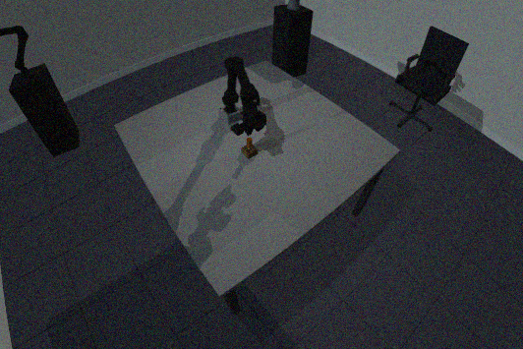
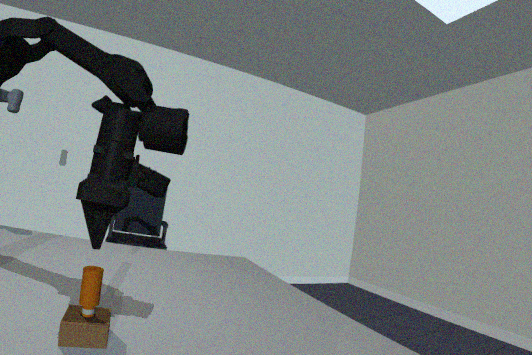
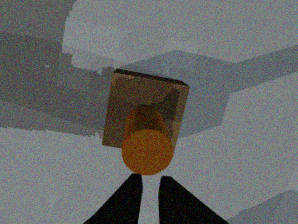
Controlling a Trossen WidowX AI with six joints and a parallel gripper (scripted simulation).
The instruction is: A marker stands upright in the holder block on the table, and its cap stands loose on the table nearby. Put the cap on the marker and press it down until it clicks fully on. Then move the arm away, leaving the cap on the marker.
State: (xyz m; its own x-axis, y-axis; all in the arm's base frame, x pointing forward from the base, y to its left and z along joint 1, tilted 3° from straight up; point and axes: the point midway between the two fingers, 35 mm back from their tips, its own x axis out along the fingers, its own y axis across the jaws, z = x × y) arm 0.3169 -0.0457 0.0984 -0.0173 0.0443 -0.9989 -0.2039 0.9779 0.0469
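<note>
The orange cap is 60 mm below my gripper tip. The rest, counted from my gripper tip: holder block: 120 mm below.
</note>
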